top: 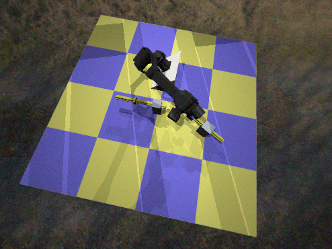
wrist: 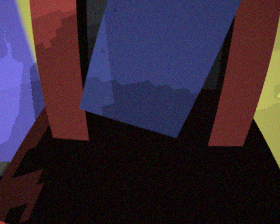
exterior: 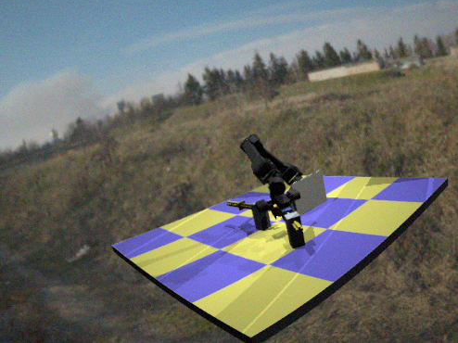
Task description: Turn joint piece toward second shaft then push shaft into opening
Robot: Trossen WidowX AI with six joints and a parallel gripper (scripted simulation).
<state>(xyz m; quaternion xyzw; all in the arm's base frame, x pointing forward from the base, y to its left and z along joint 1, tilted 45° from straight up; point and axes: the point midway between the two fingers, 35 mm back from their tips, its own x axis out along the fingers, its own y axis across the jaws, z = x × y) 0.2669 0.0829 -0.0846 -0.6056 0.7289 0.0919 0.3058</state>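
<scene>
The red joint piece lies 4 cm above my gripper tip, 3 cm to the left of it and 1 cm ahead of it.
</scene>
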